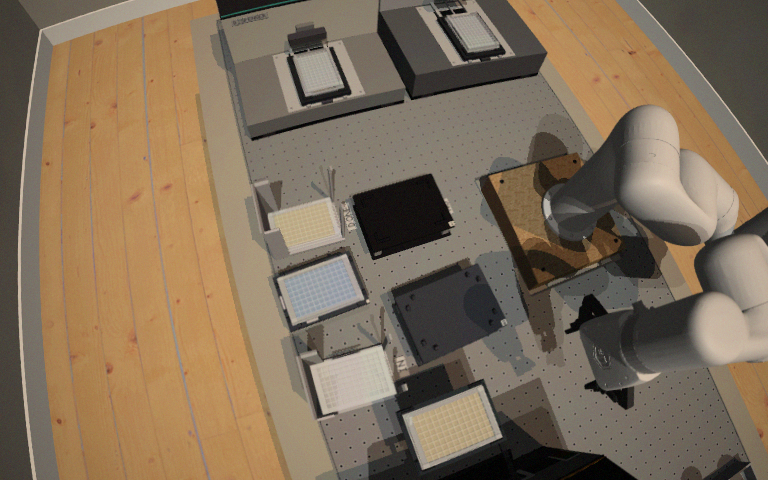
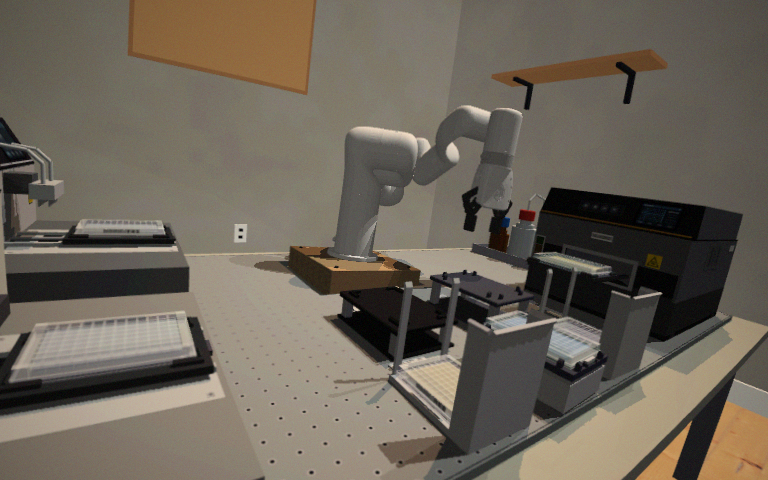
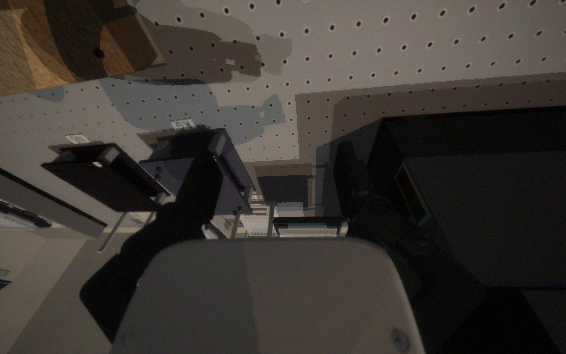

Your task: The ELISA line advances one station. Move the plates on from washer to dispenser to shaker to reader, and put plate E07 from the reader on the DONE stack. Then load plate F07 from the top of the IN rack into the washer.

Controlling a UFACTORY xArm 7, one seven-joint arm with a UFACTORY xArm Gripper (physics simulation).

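Frame: origin at the arm's base, x ahead, y left, z up, level; metres.
Where they show: gripper, fingertip midpoint: (image 1: 582, 356) (image 2: 481, 231) (image 3: 275, 159); arm's base at its link origin: (image 1: 568, 212) (image 2: 352, 255).
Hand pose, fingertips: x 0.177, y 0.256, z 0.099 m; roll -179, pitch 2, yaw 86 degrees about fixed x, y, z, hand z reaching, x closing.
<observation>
Each offset is from my fingertips to the top centre of the thing.
My gripper (image 1: 591, 356) (image 2: 482, 226) (image 3: 275, 159) is open and empty, high over the table between the wooden base and the reader @[0.238 m ahead, 0.320 m left, 0.133 m up] (image 2: 702, 254) (image 3: 500, 200). A yellow plate @[0.229 m ahead, 0.014 m left, 0.011 m down] (image 1: 451, 425) (image 2: 572, 262) lies on the reader's extended tray. A blue plate @[0.340 m ahead, 0.271 m right, 0.068 m down] (image 1: 321, 288) (image 2: 569, 348) sits on the shaker. A pale-yellow plate @[0.331 m ahead, 0.415 m right, 0.115 m down] (image 1: 305, 224) (image 2: 433, 379) lies at the DONE stack. A clear whitish plate @[0.340 m ahead, 0.111 m right, 0.102 m down] (image 1: 352, 379) tops the IN rack. Two pale plates, one @[0.202 m ahead, 0.739 m right, 0.057 m down] (image 1: 317, 70) (image 2: 104, 342) and another @[0.173 m back, 0.732 m right, 0.026 m down] (image 1: 471, 32) (image 2: 120, 227), sit on the two grey machines; I cannot tell which is the washer. Plate labels are unreadable.
A black raised stand (image 1: 402, 215) (image 2: 390, 308) and a dark grey raised stand (image 1: 450, 311) (image 2: 481, 287) stand between the stacks and the wooden base (image 1: 509, 226) (image 2: 322, 277). Thin upright posts flank both stacks. Bottles @[0.152 m back, 0.453 m left, 0.110 m up] (image 2: 522, 240) stand beside the reader.
</observation>
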